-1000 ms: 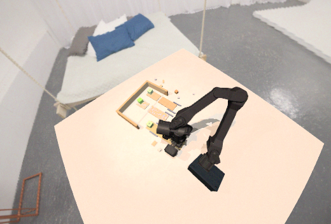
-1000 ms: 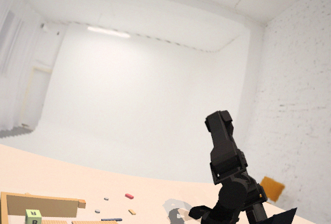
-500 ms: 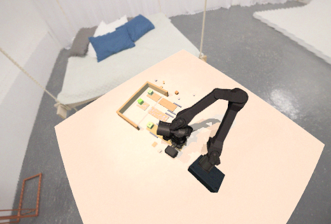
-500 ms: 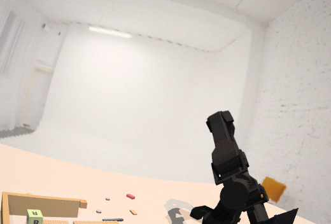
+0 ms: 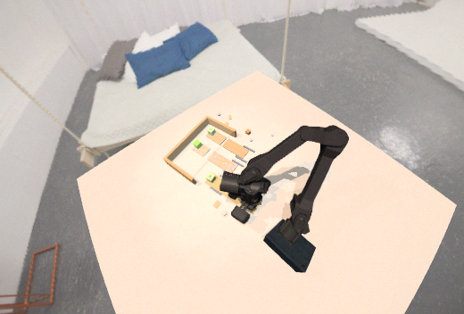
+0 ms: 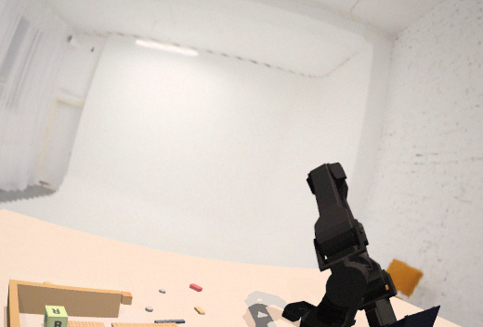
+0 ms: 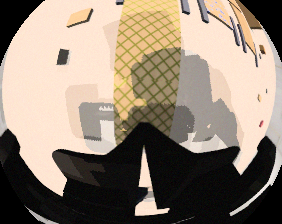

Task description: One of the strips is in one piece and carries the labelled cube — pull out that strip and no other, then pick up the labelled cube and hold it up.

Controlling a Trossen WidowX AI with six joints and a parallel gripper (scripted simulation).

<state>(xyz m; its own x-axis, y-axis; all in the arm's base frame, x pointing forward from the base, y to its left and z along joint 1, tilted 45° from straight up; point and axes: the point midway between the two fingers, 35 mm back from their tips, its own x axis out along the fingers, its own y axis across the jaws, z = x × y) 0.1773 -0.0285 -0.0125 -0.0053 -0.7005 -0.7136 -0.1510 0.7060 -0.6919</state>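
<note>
My gripper tip is 10 cm short of the yellow chequered strip and 2 cm to the right of it.
</note>
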